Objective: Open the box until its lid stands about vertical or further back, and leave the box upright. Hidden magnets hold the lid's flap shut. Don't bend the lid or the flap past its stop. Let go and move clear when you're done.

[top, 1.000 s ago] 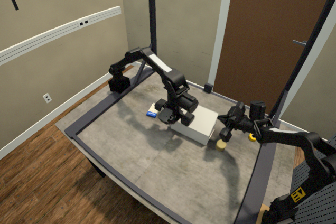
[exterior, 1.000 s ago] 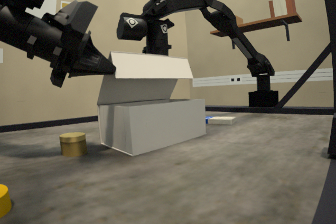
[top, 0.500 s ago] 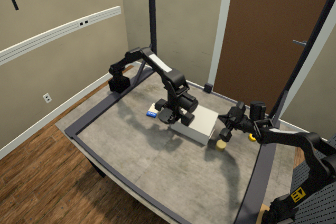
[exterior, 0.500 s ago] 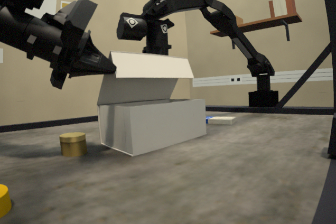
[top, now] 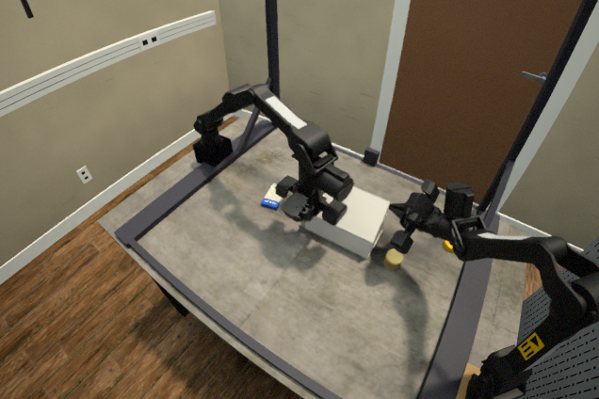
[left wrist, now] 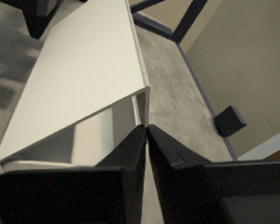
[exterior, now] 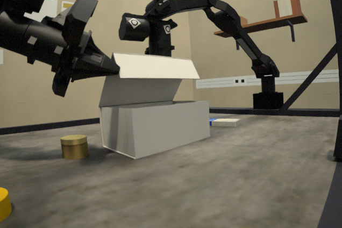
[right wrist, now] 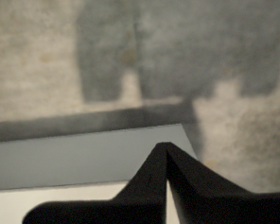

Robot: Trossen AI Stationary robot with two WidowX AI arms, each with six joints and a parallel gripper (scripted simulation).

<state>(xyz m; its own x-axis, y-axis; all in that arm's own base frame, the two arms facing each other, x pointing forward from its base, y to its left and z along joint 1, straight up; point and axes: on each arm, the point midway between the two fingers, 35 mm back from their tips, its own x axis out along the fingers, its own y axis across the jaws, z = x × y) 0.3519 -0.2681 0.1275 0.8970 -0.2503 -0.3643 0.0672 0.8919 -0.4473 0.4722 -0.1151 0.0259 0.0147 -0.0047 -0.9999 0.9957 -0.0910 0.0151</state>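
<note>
My left hand is 30 mm short of the flap and 130 mm to the left of it. The rest, counted from my left hand: box (50 mm ahead, 120 mm to the right, 60 mm below).
My right hand is 9 cm past the box, 6 cm to the right of it and 1 cm above it. Round my right hand: flap (11 cm behind, 5 cm to the left, 4 cm above).
</note>
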